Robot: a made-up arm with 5 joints.
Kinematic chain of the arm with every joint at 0, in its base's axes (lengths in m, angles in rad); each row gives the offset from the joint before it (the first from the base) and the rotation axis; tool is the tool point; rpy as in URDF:
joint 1: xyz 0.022 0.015 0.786 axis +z
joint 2: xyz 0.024 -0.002 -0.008 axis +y
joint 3: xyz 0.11 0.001 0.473 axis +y
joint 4: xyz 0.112 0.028 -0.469 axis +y
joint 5: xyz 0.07 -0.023 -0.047 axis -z
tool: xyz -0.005 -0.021 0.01 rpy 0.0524 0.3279 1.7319
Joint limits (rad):
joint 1: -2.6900..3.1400
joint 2: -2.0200..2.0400
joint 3: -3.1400..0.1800
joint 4: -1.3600..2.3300
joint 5: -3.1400..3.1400
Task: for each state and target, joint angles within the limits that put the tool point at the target. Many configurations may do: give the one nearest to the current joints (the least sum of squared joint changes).
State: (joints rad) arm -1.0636 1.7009 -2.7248 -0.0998 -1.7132
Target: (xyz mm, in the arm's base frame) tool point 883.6 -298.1 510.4
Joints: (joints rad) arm -0.3512 1.9682 -3.1400 -0.5430 -1.7322
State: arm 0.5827 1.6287 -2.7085 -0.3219 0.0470
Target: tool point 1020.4 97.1 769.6
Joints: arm 0.0988 1.5434 -2.9153 -0.4493 0.0333
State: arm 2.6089 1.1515 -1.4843 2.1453 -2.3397
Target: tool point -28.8 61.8 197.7
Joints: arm 2.2148 1.8231 -0.9348 2.1444 -2.2106
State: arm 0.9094 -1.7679 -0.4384 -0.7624 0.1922
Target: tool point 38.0 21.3 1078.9
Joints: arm 1.1599 -1.5510 -0.0270 -0.7187 0.4917
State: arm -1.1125 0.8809 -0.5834 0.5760 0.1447
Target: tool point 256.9 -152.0 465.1
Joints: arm -0.5631 0.8901 -0.3132 0.6074 0.1716
